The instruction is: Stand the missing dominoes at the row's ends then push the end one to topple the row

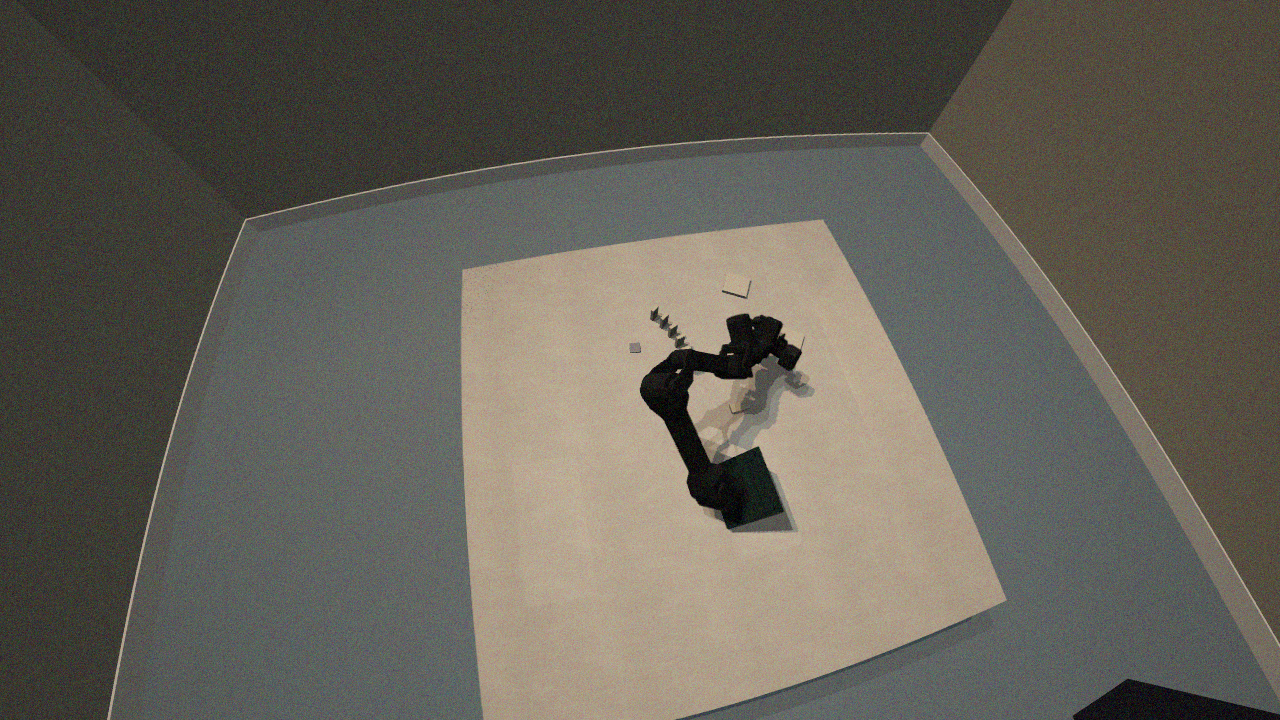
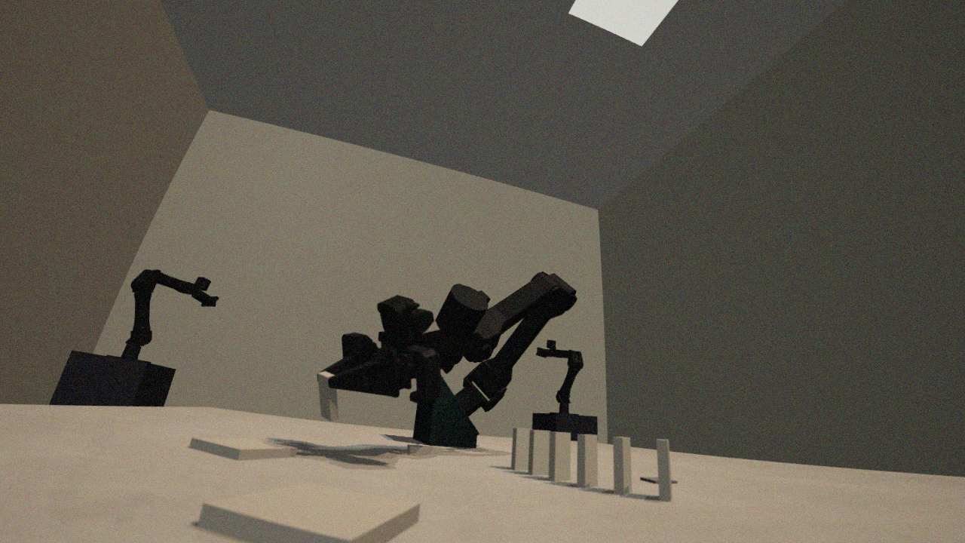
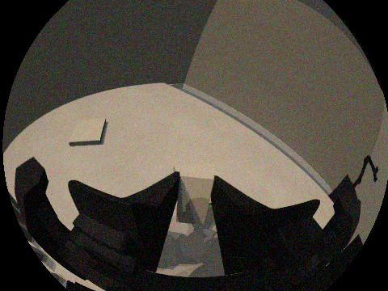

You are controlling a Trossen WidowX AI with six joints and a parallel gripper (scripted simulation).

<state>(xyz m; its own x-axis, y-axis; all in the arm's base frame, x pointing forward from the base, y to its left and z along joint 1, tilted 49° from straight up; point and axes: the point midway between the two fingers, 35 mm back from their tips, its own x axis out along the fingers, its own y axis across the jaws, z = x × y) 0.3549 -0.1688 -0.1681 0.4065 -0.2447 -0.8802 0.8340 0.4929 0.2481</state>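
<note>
Now: gripper tip 8 cm above the mat and 6 cm to the left of it. Round my gripper tip: grey square (39 cm to the left, 9 cm ahead, 8 cm below).
</note>
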